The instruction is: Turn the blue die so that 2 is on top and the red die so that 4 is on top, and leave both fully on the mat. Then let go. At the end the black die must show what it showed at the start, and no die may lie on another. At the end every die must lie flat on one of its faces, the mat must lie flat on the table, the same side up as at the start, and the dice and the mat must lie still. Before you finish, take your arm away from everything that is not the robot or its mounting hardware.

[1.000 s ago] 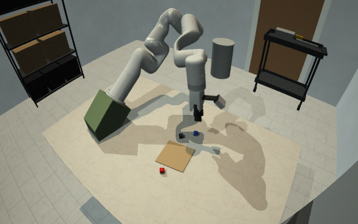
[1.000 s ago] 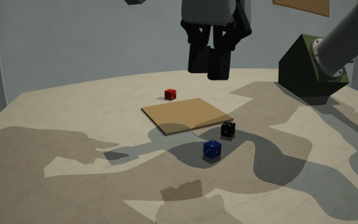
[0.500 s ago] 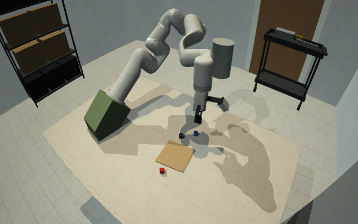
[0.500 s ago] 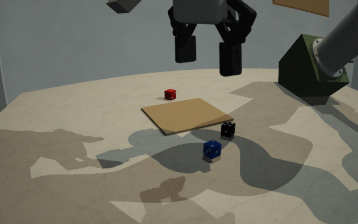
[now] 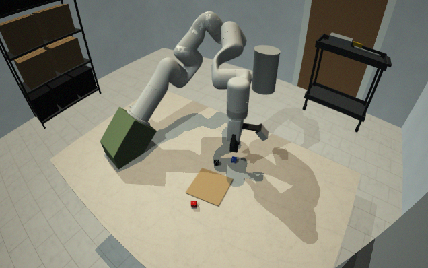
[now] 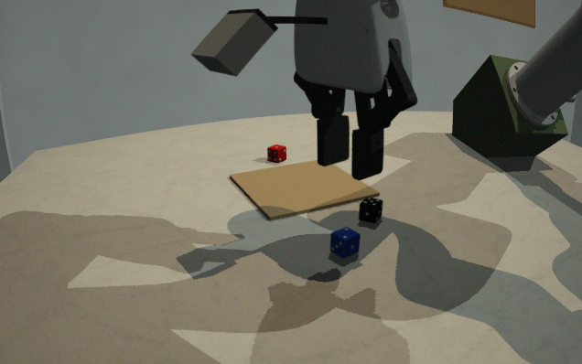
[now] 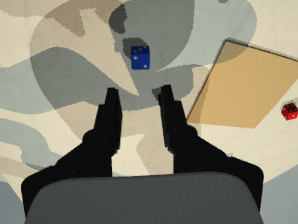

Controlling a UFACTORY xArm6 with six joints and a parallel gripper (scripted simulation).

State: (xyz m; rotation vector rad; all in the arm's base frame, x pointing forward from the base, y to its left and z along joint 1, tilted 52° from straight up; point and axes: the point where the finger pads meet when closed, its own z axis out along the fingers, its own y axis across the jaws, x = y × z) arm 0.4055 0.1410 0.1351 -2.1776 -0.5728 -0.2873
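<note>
Now: the blue die 9 cm below my hand. The rest, counted from my hand: tan mat (2 cm ahead, 16 cm to the right, 10 cm below); red die (4 cm ahead, 27 cm to the right, 9 cm below); black die (4 cm behind, 6 cm to the right, 9 cm below).
</note>
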